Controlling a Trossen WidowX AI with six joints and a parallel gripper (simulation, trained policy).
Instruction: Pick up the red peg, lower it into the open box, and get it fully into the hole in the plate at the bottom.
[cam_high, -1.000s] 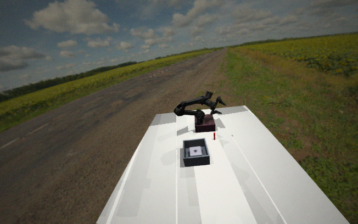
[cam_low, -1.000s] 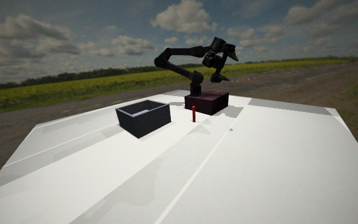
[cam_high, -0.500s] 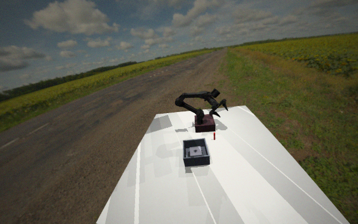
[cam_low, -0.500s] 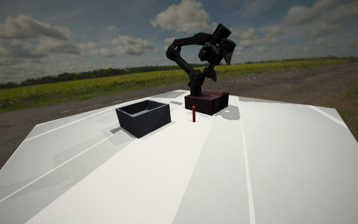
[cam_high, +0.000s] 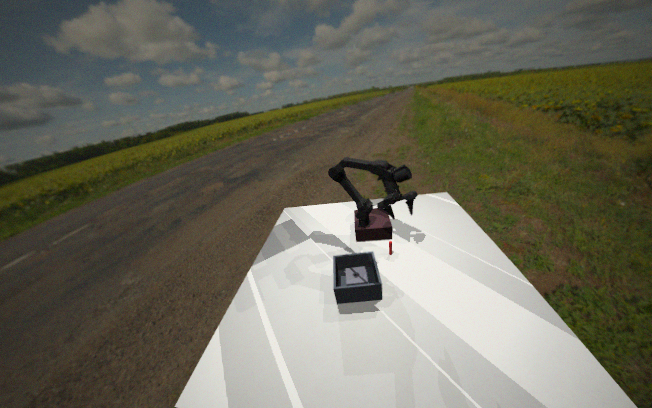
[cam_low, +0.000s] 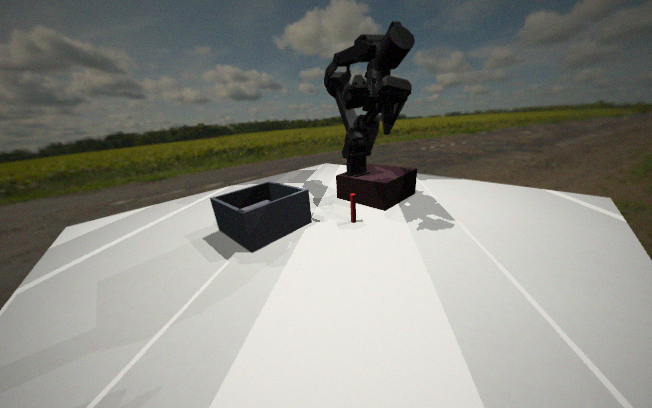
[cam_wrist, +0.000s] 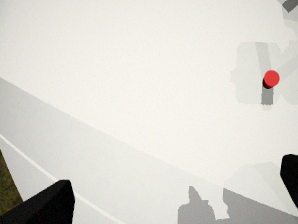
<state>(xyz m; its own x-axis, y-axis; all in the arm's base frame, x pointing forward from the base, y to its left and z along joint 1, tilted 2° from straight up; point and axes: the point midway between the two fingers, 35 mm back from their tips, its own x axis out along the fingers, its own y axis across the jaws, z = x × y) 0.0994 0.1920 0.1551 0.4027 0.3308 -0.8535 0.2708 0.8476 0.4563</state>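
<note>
Now: the red peg 17 cm below my gripper tip, 6 cm to the right of it and 3 cm ahead of it. Also, from my gripper tip: grey plate: 23 cm ahead, 20 cm to the right, 16 cm below; dark box: 23 cm ahead, 20 cm to the right, 18 cm below.
</note>
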